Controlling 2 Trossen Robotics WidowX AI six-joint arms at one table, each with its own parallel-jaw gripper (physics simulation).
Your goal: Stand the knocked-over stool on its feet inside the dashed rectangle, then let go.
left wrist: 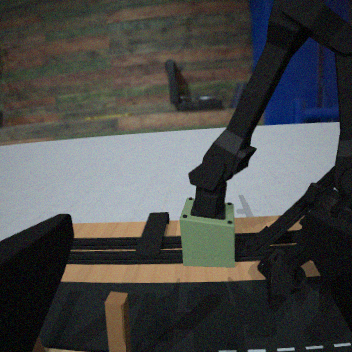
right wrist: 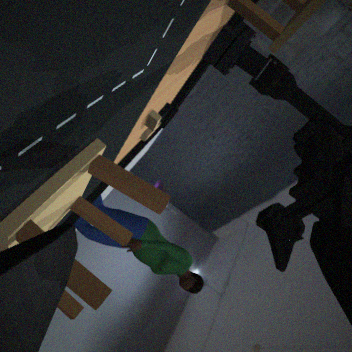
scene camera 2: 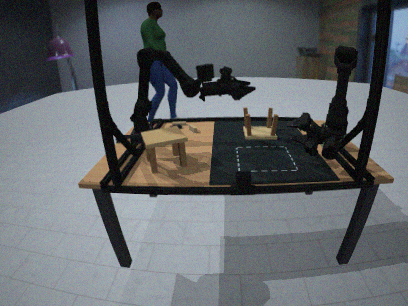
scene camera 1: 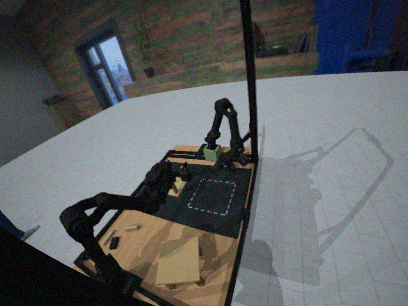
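The wooden stool (scene camera 2: 260, 132) (scene camera 1: 178, 186) (right wrist: 52, 188) lies upside down on the black mat (scene camera 2: 224, 164) (scene camera 1: 221, 224), seat down and legs up, just behind the dashed rectangle (scene camera 2: 266, 147) (scene camera 1: 216, 181) (right wrist: 66, 120). One of its legs shows low in the left wrist view (left wrist: 116, 321). My left gripper (scene camera 2: 248, 88) (scene camera 1: 184, 173) is open and empty, hovering above the stool's legs and hiding most of it in scene camera 1. My right gripper (scene camera 2: 297, 122) (scene camera 1: 224, 164) is open and empty, low over the mat to the right of the stool.
A second, upright wooden stool (scene camera 2: 163, 137) (scene camera 1: 178, 261) stands on the bare wood at the left. A green block (scene camera 1: 212, 153) (left wrist: 207, 241) carries the right arm's base. Small loose pieces (scene camera 1: 132, 227) (scene camera 2: 192, 128) lie on the wood. A black post (scene camera 1: 248, 76) (scene camera 2: 96, 76) rises at the table's edge.
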